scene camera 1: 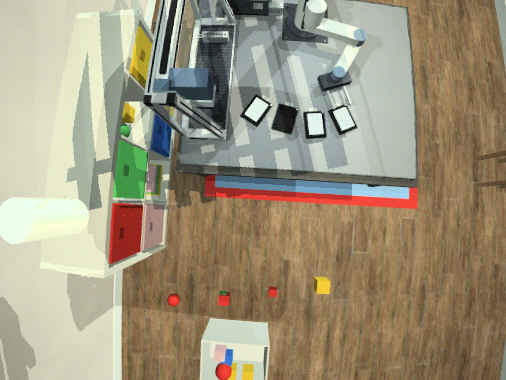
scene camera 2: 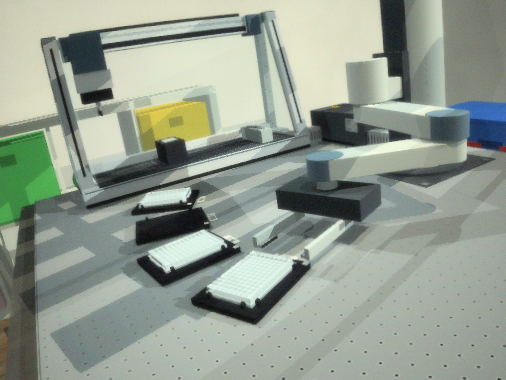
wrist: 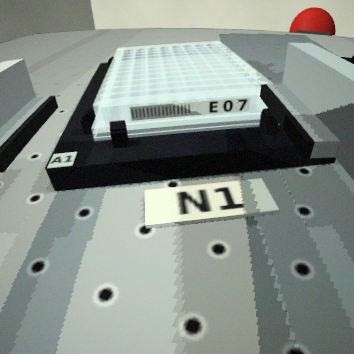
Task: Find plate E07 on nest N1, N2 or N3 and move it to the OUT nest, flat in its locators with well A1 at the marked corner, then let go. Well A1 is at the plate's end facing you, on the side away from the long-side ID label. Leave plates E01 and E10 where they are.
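Frame: origin at the arm's base, x ahead, y left, z up, level; centimetres.
Seen in the pictures: gripper, fingertip midpoint: (scene camera 1: 342, 106) (scene camera 2: 279, 248) (wrist: 154, 73).
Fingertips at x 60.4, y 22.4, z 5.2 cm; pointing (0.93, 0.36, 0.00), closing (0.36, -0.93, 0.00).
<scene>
A point is followed by its place in that frame.
Plate E07 (scene camera 1: 343, 119) @(x 67.8, y 23.6, z 3.9 cm) (scene camera 2: 250, 277) @(x 67.5, y 25.0, z 3.7 cm) (wrist: 175, 75) @(x 64.4, y 23.1, z 3.9 cm), clear white, sits on black nest N1 (scene camera 2: 225, 308) @(x 73.6, y 28.2, z 2.5 cm) (wrist: 150, 162) @(x 58.6, y 22.0, z 2.3 cm), the rightmost nest in scene camera 1. Its label faces the wrist camera. The nest's A1 mark (wrist: 63, 159) @(x 57.6, y 25.3, z 2.5 cm) is at its near left corner in that view. My gripper (scene camera 1: 342, 105) @(x 60.4, y 22.3, z 5.2 cm) (scene camera 2: 281, 248) @(x 60.4, y 22.3, z 5.2 cm) (wrist: 154, 73) @(x 60.4, y 22.3, z 5.2 cm) is open and empty; its fingers stand apart at the plate's labelled end, the right one close by the nest's near right corner. An empty black nest (scene camera 1: 285, 118) @(x 69.4, y -11.1, z 2.5 cm) (scene camera 2: 172, 225) @(x 69.5, y -9.1, z 2.5 cm) stands between two nests with white plates (scene camera 1: 314, 123) @(x 71.8, y 6.0, z 3.9 cm) (scene camera 1: 257, 109) @(x 65.5, y -27.9, z 4.0 cm), whose labels are unreadable.
A gantry frame (scene camera 2: 67, 110) @(x 82.8, y -51.9, z 29.7 cm) stands on the grey table (scene camera 1: 385, 150) @(x 83.8, y 51.7, z 1.3 cm) left of the nests in scene camera 1. A dark box (scene camera 2: 332, 125) @(x -3.5, y -41.9, z 7.8 cm) is near the arm's base. The neighbouring plate (scene camera 2: 187, 250) @(x 72.1, y 8.7, z 3.8 cm) lies close to N1. A red ball (wrist: 313, 21) shows far behind.
</scene>
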